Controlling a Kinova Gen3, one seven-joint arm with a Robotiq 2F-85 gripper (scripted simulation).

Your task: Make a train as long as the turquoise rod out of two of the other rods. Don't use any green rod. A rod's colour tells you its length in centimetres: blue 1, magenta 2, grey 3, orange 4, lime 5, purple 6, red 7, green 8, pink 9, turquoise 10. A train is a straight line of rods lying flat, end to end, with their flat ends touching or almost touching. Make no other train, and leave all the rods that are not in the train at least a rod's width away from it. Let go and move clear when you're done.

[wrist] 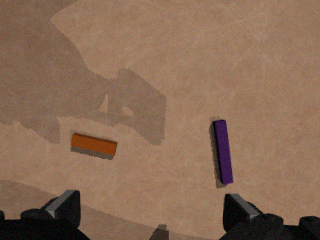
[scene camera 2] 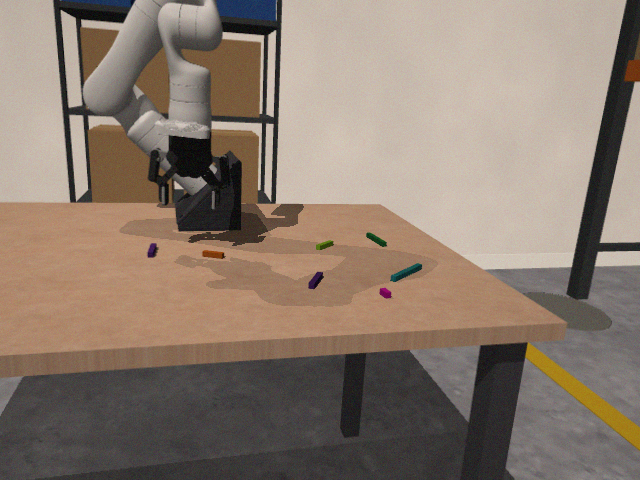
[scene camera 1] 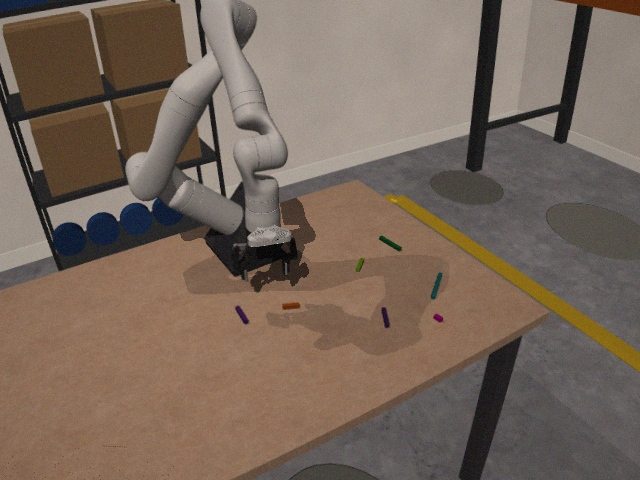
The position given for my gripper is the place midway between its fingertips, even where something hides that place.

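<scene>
My gripper (wrist: 152, 209), (scene camera 1: 265, 276), (scene camera 2: 189, 206). Purple rod (wrist: 220, 128).
</scene>
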